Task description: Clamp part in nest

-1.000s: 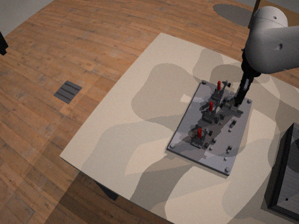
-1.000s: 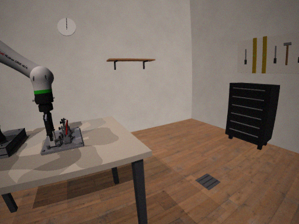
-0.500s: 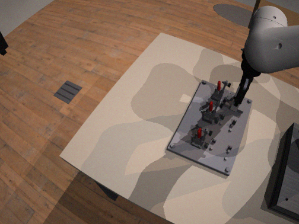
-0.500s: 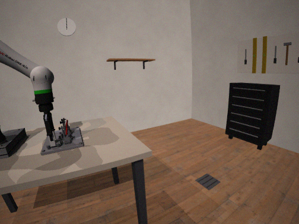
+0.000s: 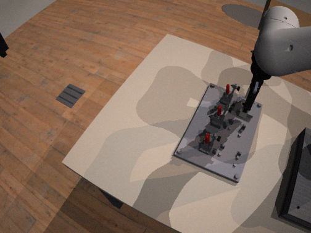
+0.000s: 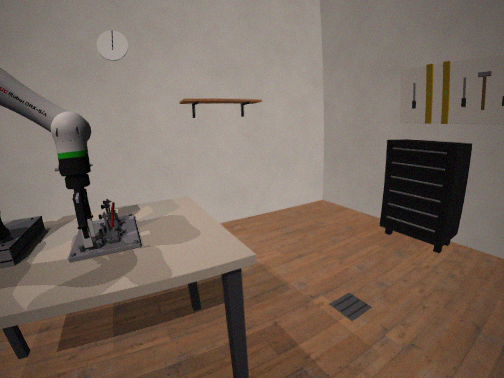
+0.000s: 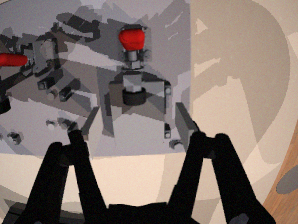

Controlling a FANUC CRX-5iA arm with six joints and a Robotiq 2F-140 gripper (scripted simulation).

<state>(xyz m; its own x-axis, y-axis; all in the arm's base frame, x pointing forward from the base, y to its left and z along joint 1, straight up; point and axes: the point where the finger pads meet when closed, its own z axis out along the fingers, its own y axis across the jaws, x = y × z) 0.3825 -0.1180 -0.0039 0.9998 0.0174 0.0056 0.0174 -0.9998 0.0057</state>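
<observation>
The part lies 30 mm below my hand. Also, from my hand: grey fixture plate: 50 mm ahead, 110 mm to the left, 50 mm below.
</observation>
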